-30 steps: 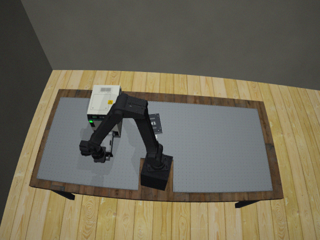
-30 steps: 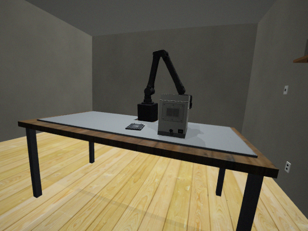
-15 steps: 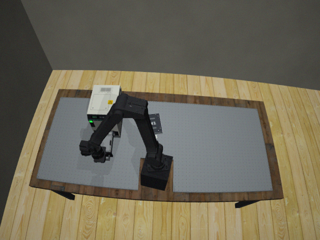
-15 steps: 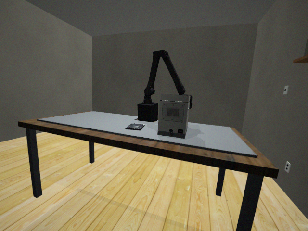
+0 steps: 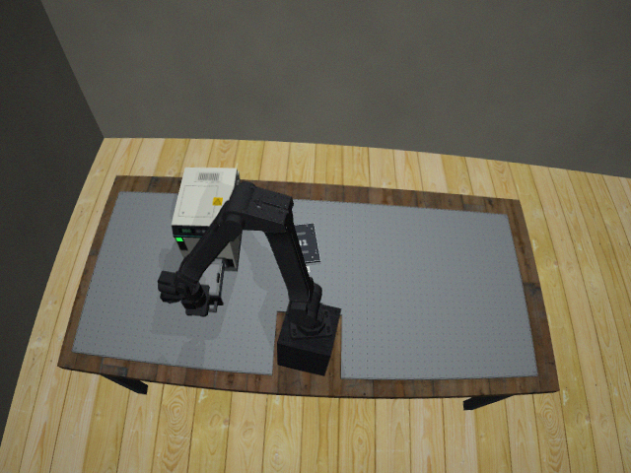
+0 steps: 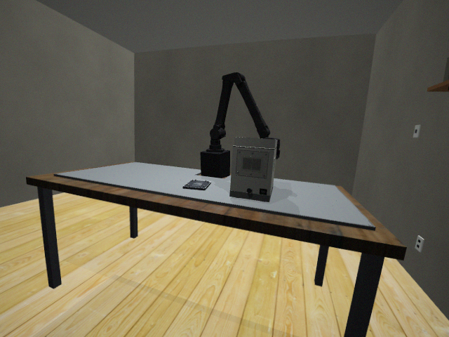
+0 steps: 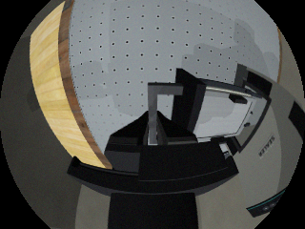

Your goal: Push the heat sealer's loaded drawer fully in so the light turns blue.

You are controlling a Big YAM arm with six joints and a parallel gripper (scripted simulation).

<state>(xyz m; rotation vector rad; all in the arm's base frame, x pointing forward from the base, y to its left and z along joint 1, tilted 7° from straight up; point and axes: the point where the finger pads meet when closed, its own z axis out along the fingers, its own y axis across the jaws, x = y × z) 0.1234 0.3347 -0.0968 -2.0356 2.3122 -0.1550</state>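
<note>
My gripper is now 100 mm short of the sealer drawer, 10 mm to the left of it and 10 mm above it.
</note>
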